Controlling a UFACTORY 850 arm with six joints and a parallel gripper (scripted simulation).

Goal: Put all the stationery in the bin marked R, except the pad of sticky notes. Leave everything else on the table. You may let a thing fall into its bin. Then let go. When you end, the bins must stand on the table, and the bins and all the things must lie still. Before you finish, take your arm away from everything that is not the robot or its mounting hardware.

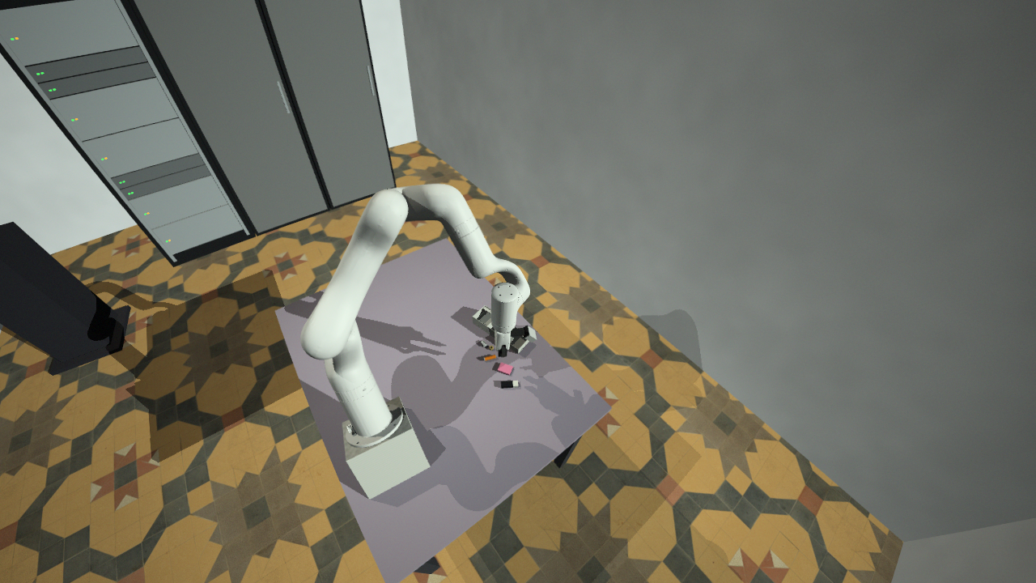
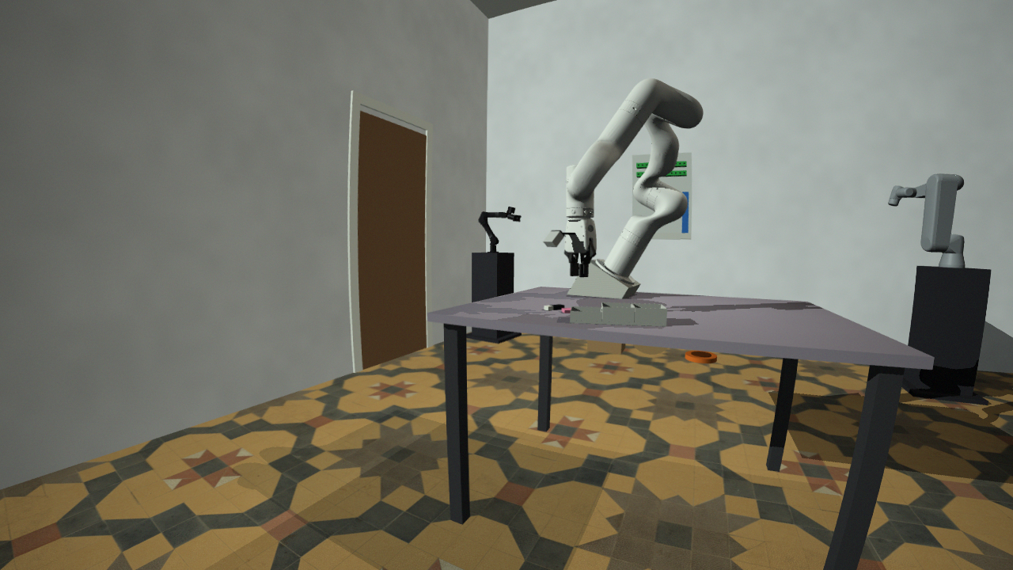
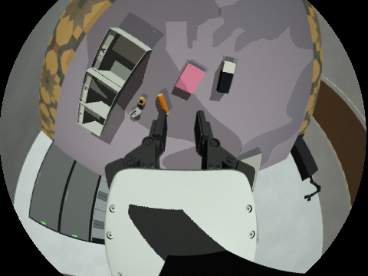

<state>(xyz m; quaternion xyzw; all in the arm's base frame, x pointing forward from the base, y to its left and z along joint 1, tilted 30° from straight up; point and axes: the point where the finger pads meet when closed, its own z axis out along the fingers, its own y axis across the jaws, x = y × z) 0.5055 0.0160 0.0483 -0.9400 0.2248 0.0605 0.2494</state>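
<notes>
Now: hand 1 cm past the eraser, 9 cm to the left of it and 12 cm above it. The rest, counted from my hand: pink sticky-note pad: 1 cm ahead, 2 cm to the right, 13 cm below; orange cylinder: 2 cm behind, 5 cm to the left, 12 cm below; ring-like thing: 1 cm ahead, 9 cm to the left, 13 cm below.
</notes>
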